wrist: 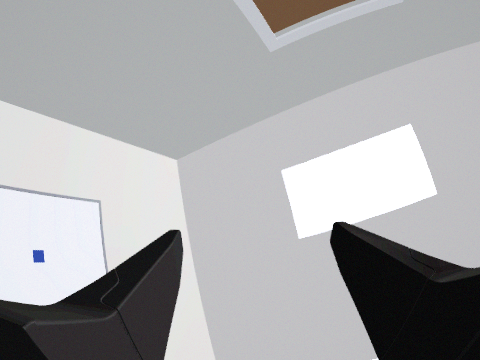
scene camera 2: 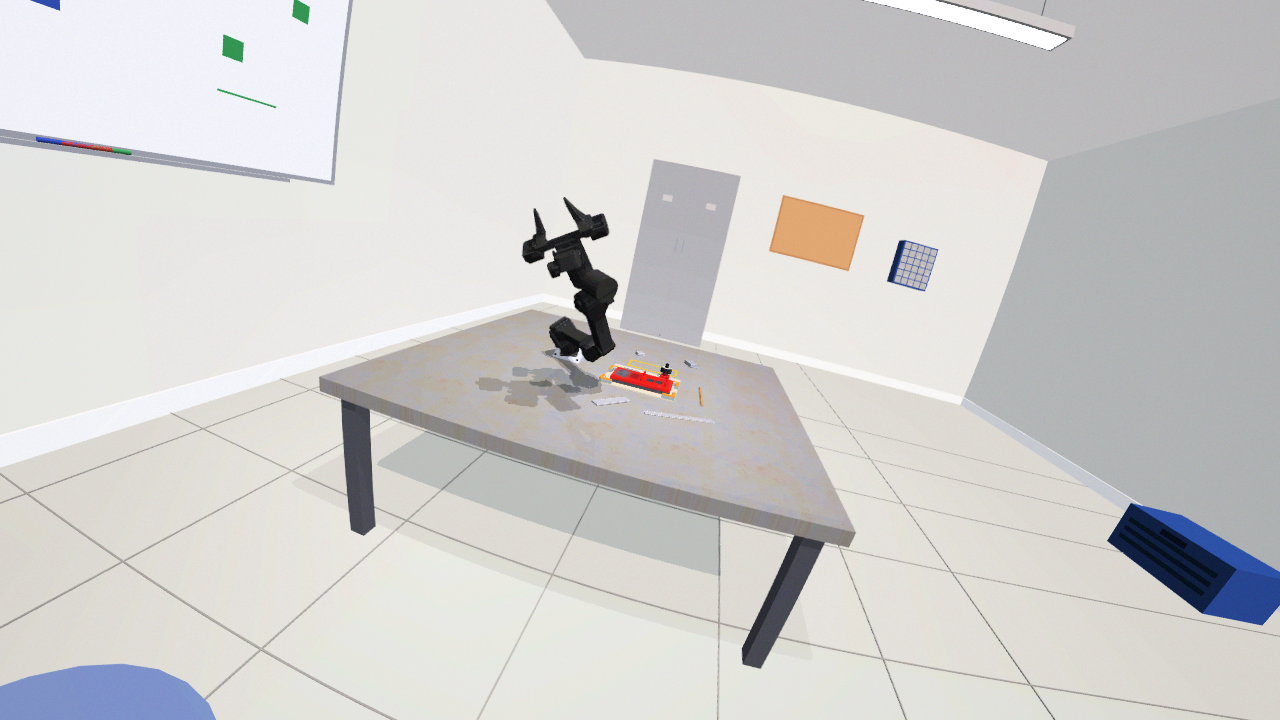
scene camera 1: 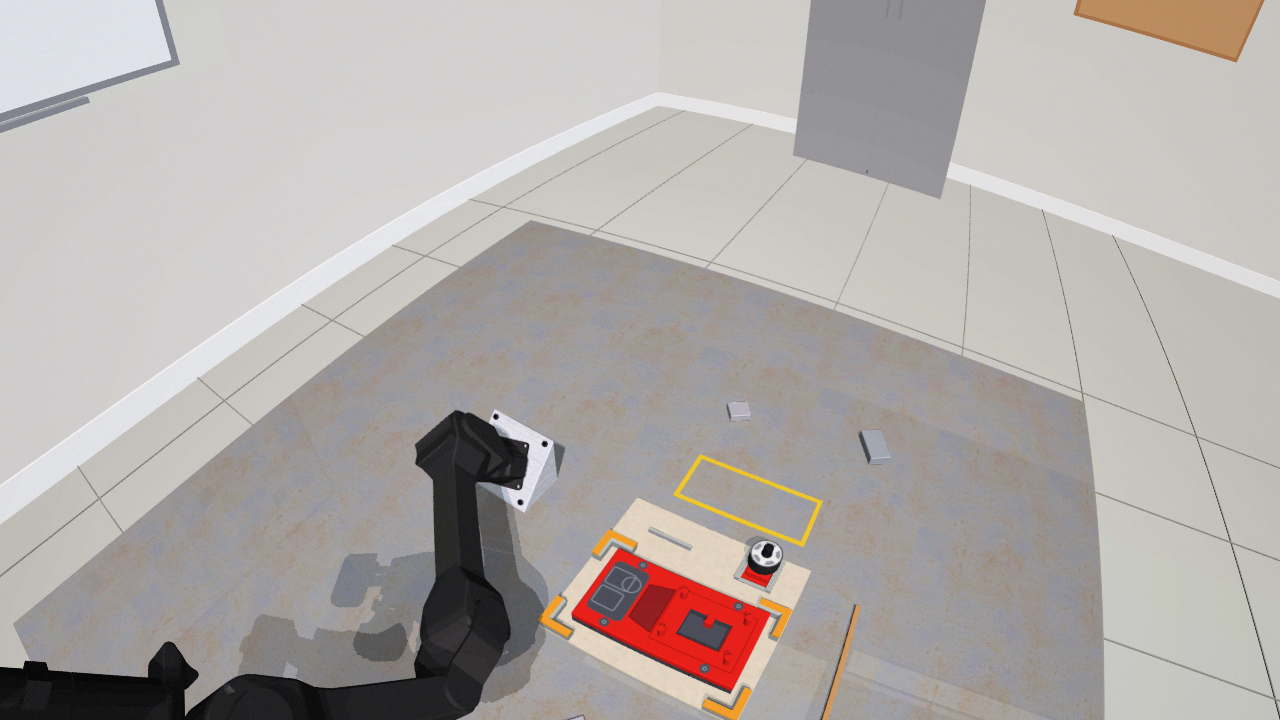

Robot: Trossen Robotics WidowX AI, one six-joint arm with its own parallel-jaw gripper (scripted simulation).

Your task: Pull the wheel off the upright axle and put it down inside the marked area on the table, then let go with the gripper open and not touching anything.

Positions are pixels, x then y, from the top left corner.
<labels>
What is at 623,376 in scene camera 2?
A red fixture plate.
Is my gripper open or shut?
Open.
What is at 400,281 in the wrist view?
My gripper.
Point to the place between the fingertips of my gripper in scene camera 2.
548,203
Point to a wheel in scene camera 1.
765,566
</labels>
